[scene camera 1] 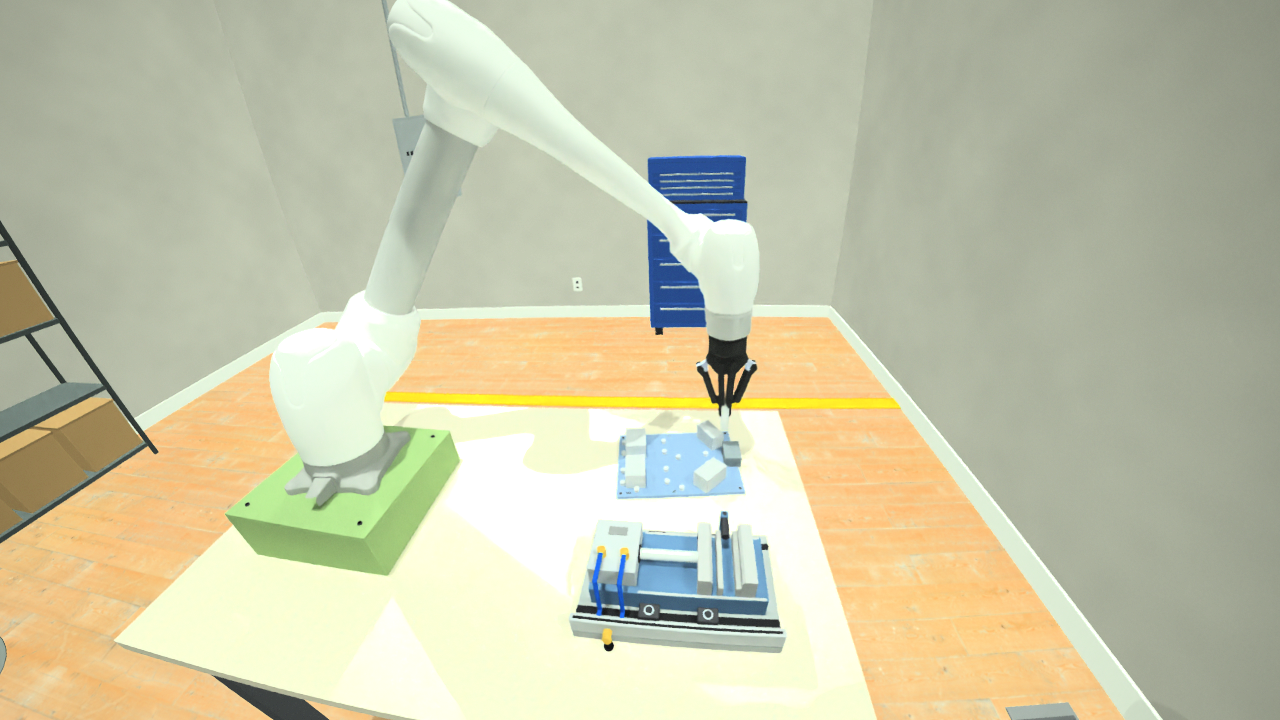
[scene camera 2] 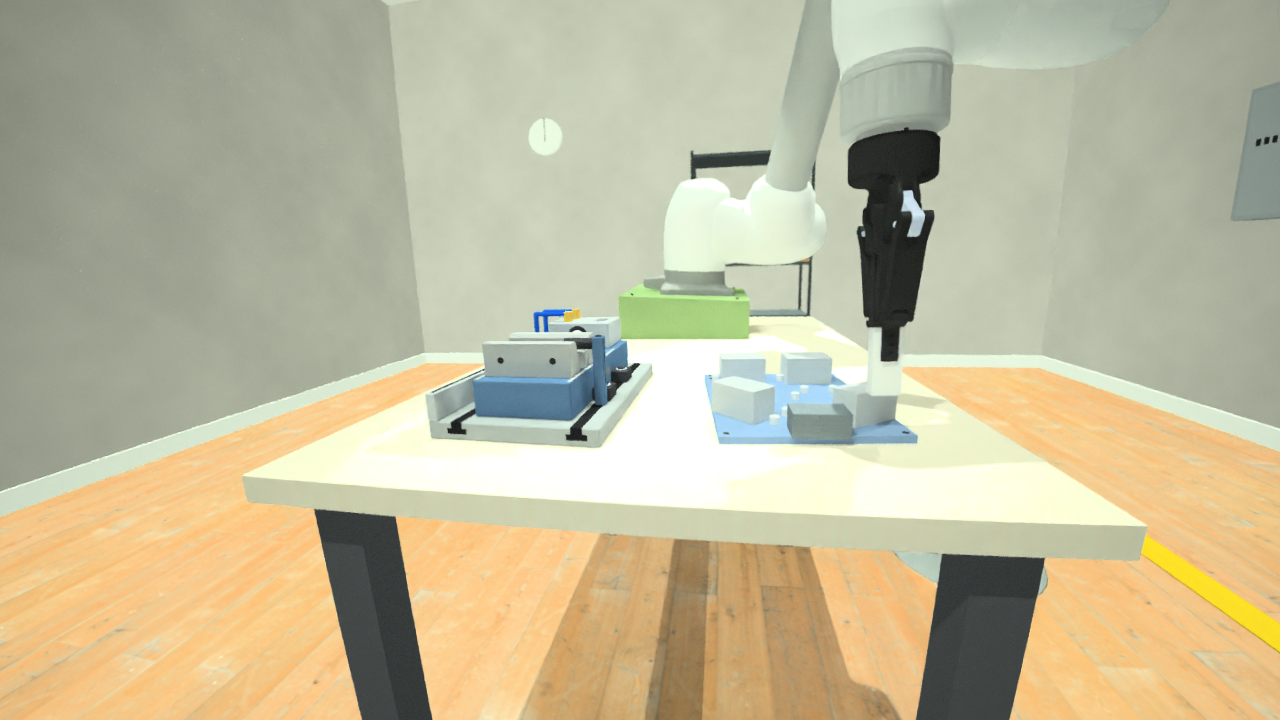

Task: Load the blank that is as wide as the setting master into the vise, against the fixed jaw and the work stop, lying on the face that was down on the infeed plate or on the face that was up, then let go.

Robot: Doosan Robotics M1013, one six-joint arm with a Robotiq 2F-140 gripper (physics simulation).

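Places are measured from the arm's base along level axes (x down, y left, z ahead), in millimetres.
Pixels of known places: gripper, fingertip midpoint: [scene camera 1: 723, 426] [scene camera 2: 883, 393]; arm's base, origin of the base link: [scene camera 1: 352, 463] [scene camera 2: 693, 291].
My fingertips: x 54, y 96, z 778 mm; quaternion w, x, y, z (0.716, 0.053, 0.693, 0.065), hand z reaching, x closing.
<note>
Ahead of a thing's pixels: the offset from my fingertips to its top centre. "spot": to the spot under its first point. Level surfaces: height alone.
My gripper [scene camera 1: 724, 428] [scene camera 2: 884, 386] is shut and empty, pointing down, with its pale fingertips at a light grey block @(dx +2, dy -2, dz -32 mm) [scene camera 1: 709, 435] [scene camera 2: 870, 404] at the blue infeed plate's @(dx +37, dy -57, dz -116 mm) [scene camera 1: 657, 491] [scene camera 2: 760, 438] far right; contact cannot be told. A darker grey block @(dx +13, dy -64, dz +1 mm) [scene camera 1: 731, 453] [scene camera 2: 819, 421] lies beside it. A turned light block @(dx +2, dy -125, dz -61 mm) [scene camera 1: 710, 474] [scene camera 2: 743, 399] and two more light blocks @(dx +2, dy -94, dz -209 mm) [scene camera 1: 635, 471] [scene camera 2: 742, 366] @(dx +2, dy -5, dz -200 mm) [scene camera 1: 635, 438] [scene camera 2: 805, 368] also lie on the plate. Which blank matches the setting master's width cannot be told. The vise @(dx -54, dy -341, dz -161 mm) [scene camera 1: 666, 577] [scene camera 2: 532, 395] has upright grey jaws and a dark work stop @(spot: dx -50, dy -304, dz -83 mm) [scene camera 1: 724, 525] [scene camera 2: 599, 369].
The vise stands on a grey base [scene camera 1: 680, 634] [scene camera 2: 510, 431] on the cream table @(dx +46 mm) [scene camera 1: 483, 555] [scene camera 2: 680, 483], with blue hoses @(spot: dx -57, dy -391, dz -248 mm) [scene camera 1: 621, 586] at one end. The green robot base [scene camera 1: 313, 528] [scene camera 2: 684, 315] stands at the table's other end. Small white dots or pins show on the plate.
</note>
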